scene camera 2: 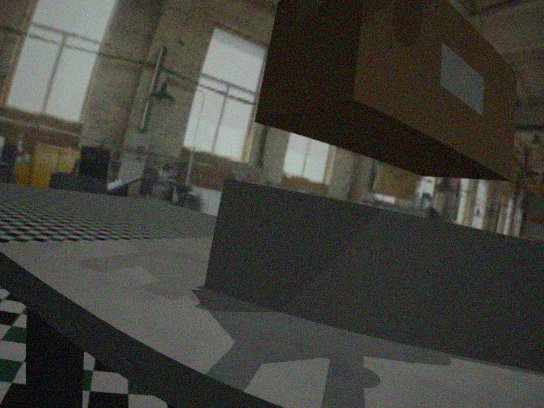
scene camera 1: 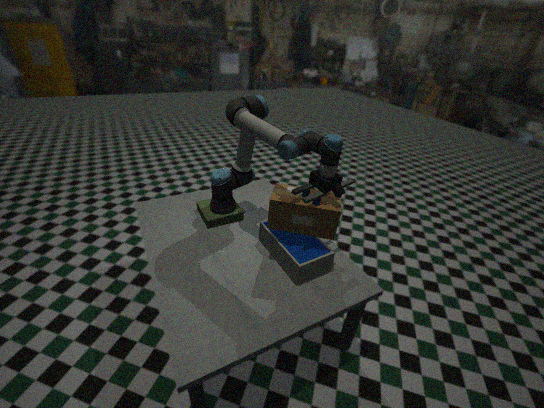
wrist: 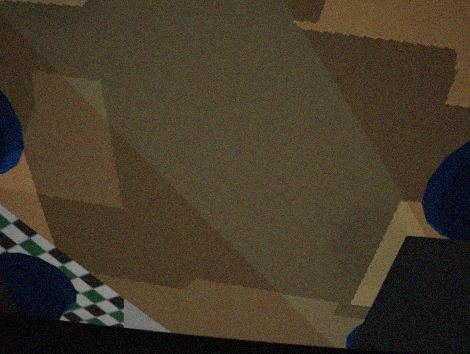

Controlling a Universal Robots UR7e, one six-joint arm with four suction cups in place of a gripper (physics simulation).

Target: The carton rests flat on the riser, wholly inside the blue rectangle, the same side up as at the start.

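Where they show: hand, tool point: (wrist: 211,238); arm's base, link origin: (scene camera 1: 222,207).
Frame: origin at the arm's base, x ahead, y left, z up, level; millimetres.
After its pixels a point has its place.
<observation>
The brown carton (scene camera 1: 303,218) @[y 97, x 565, z 223 mm] (scene camera 2: 430,95) @[y 248, x 501, z 172 mm] (wrist: 225,150) @[y 218, x 577, z 289 mm] hangs under my suction gripper (scene camera 1: 314,194) @[y 221, x 540, z 284 mm], whose cups are on its top face. In the wrist view a dark blue cup (wrist: 37,287) shows at the lower left, against the top. The grey riser (scene camera 1: 316,271) @[y 115, x 678, z -14 mm] (scene camera 2: 350,260) @[y 224, x 546, z 11 mm] stands on the table below. Its top bears the blue rectangle (scene camera 1: 300,246) @[y 100, x 570, z 64 mm], with a pale rim around it; the carton hides its back part in scene camera 1. In scene camera 2 a gap shows between the carton's underside and the riser. The carton's long side is turned relative to the riser's long side.
The arm's base stands on a green block (scene camera 1: 220,217) @[y -58, x 79, z -6 mm] at the back left of the grey table (scene camera 1: 210,320) @[y -386, x 609, z -56 mm] (scene camera 2: 165,330) @[y 335, x 663, z -56 mm]. The table's front right corner lies beyond the riser. A checkered floor surrounds the table.
</observation>
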